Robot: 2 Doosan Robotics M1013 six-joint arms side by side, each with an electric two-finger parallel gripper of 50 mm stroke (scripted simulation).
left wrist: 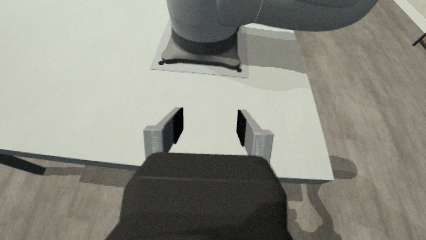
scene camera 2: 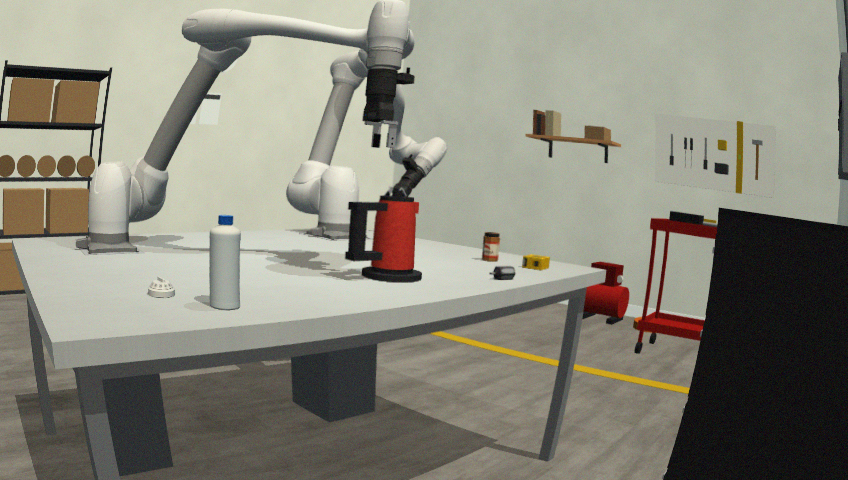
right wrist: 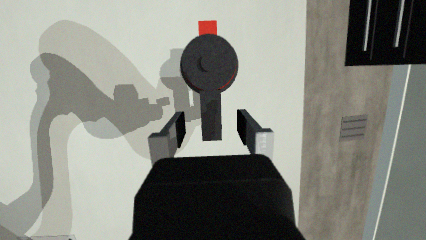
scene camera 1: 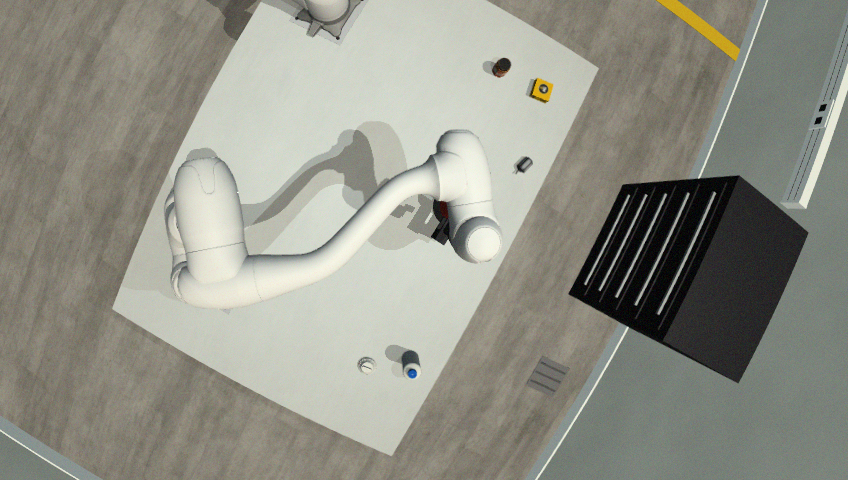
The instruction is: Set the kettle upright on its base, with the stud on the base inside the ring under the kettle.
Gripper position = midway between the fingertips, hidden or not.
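The left gripper (left wrist: 210,119) is visible, and so is the right gripper (scene camera 2: 382,147) (right wrist: 211,121). A white bottle (scene camera 2: 224,260) belongs to the scene as well, though in the left wrist view the bottle is out of frame.
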